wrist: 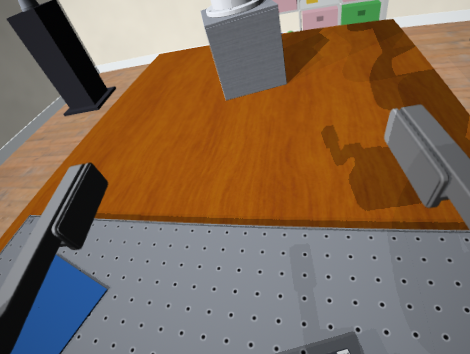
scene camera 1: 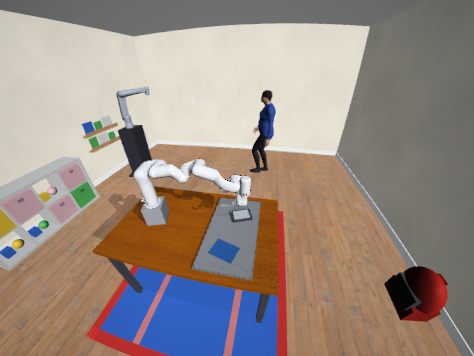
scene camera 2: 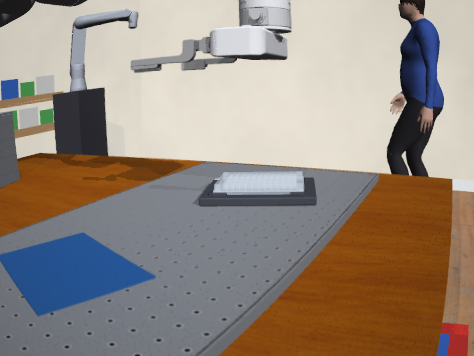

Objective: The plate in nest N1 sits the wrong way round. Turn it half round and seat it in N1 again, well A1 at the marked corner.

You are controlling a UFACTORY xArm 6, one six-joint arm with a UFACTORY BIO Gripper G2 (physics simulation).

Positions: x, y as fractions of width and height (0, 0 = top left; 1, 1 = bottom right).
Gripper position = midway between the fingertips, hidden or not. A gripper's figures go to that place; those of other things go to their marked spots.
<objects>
My gripper (scene camera 2: 0.34, 0.18) is 68 cm from the lens. A clear well plate (scene camera 2: 0.49, 0.52): 63 cm from the lens.
</objects>
